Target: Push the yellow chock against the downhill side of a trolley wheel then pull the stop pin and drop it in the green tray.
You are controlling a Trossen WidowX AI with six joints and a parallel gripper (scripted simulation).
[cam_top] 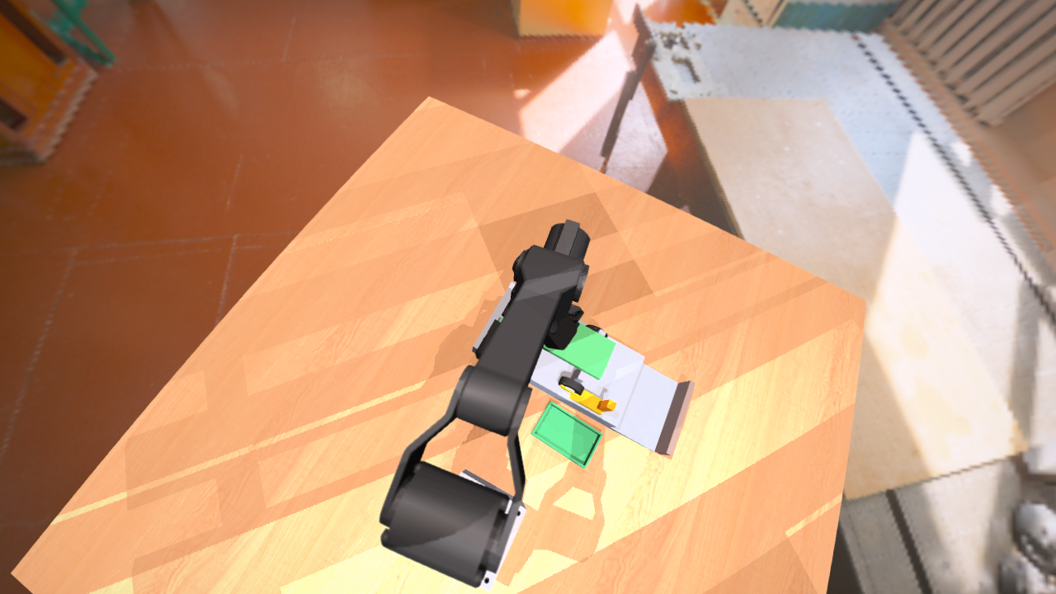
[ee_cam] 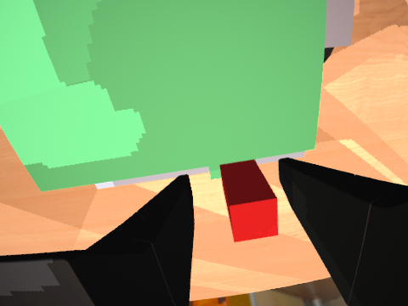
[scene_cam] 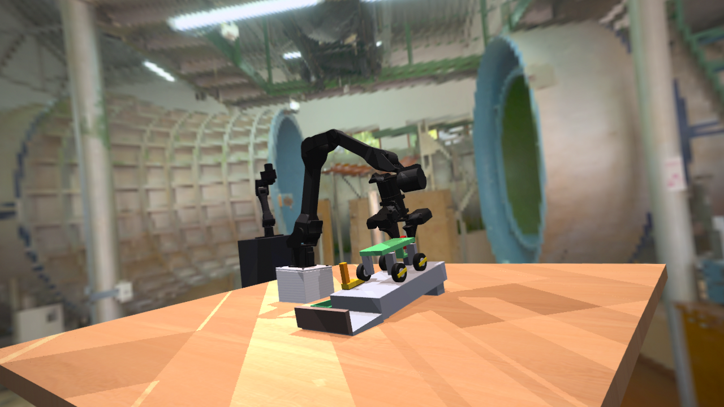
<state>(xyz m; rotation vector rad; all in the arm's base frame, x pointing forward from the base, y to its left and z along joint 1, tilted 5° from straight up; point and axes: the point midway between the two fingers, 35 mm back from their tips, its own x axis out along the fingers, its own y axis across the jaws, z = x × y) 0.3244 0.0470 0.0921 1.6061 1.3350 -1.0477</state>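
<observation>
Now: gripper tip 190 mm to the left of the yellow chock, 70 mm past it and 50 mm above it. Also, from my gripper tip: stop pin: 10 mm below; trolley: 100 mm to the right, 20 mm below; grey ramp: 110 mm to the right, 90 mm below.
</observation>
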